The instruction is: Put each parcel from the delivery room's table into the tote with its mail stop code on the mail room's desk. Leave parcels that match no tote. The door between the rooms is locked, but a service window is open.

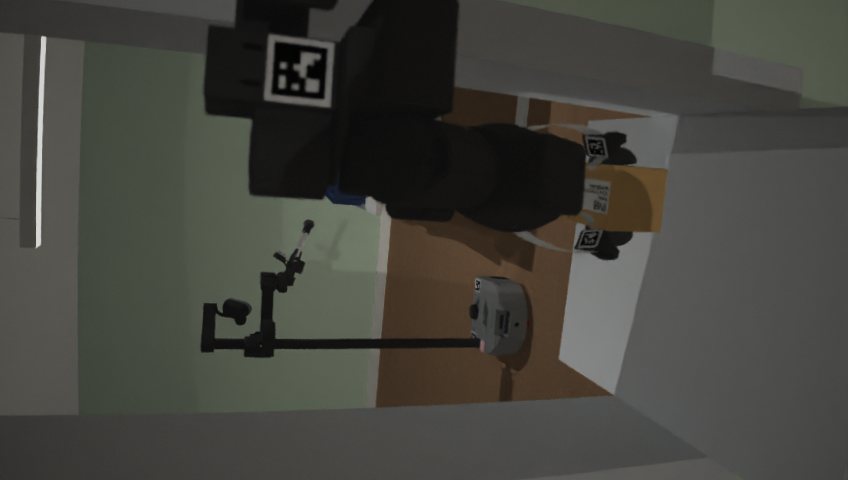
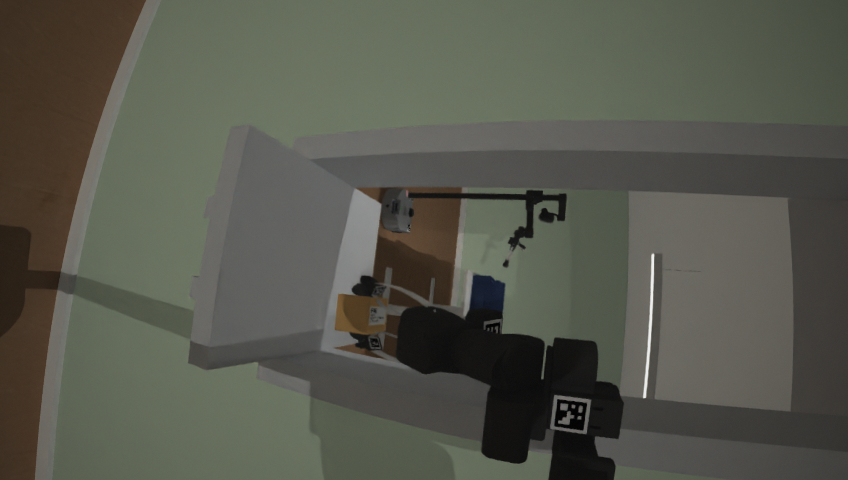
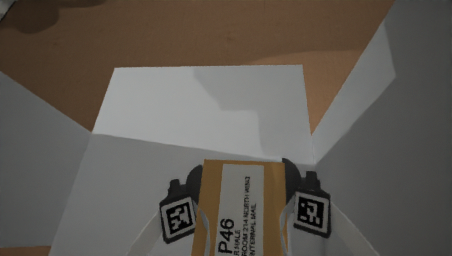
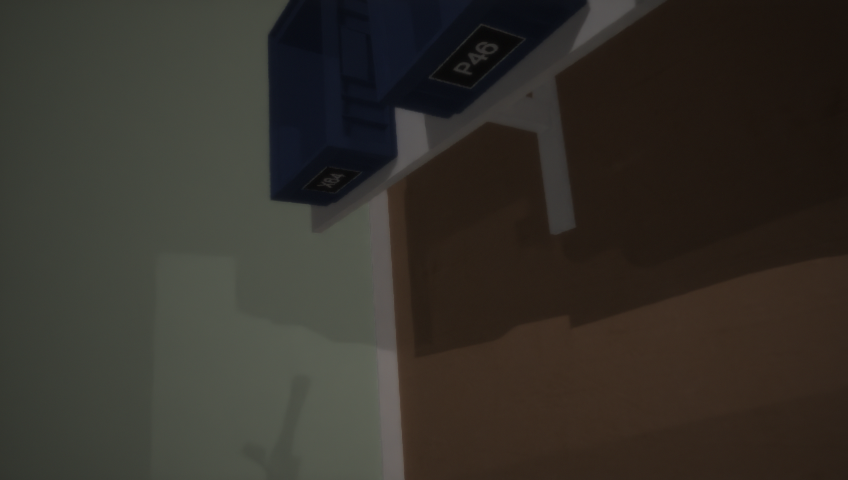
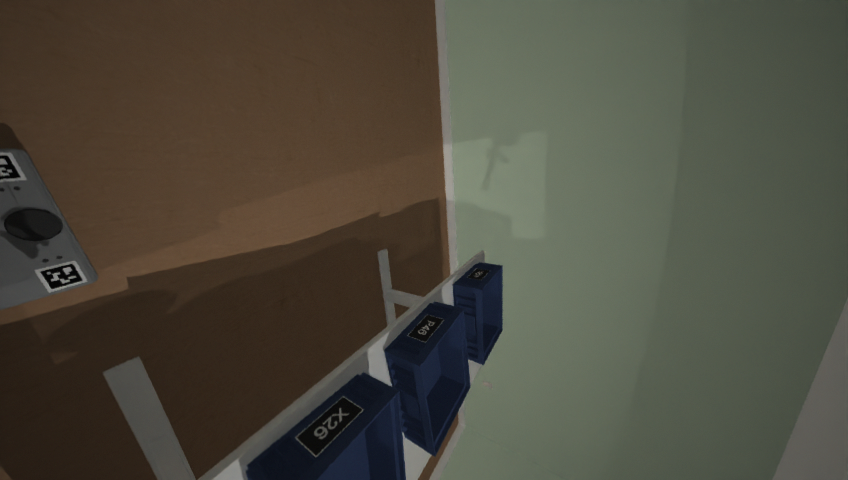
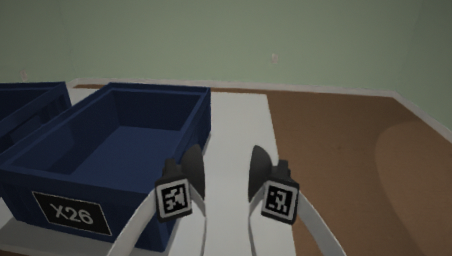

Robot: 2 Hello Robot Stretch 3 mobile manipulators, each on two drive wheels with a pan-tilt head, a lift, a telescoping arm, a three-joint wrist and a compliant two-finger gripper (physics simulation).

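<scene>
r1's gripper (image 1: 623, 197) (image 2: 361, 313) (image 3: 243, 181) is shut on an orange parcel (image 1: 642, 199) (image 2: 349, 312) (image 3: 274, 205) labelled P46, held at the white sill of the service window (image 1: 604, 321) (image 2: 357, 237) (image 3: 165, 100). Whether the parcel touches the sill is unclear. r2's gripper (image 6: 226, 170) is open, with a gap between its fingertips, beside the blue X26 tote (image 5: 374, 404) (image 6: 135, 202). The P46 tote (image 4: 410, 77) (image 5: 440, 362) stands between X26 and the X84 tote (image 4: 333, 154) (image 5: 490, 312) on the white desk (image 4: 410, 136) (image 5: 376, 364) (image 6: 240, 130).
Grey window sides (image 1: 743, 267) (image 2: 279, 237) (image 3: 420, 125) flank the opening. Through it, r2's base (image 1: 502, 318) (image 2: 397, 212) stands on the brown floor, and a blue tote (image 1: 348, 195) (image 2: 486, 292) partly shows behind r1's wrist. Desk legs (image 4: 556, 178) (image 5: 145, 410) reach down below the desk.
</scene>
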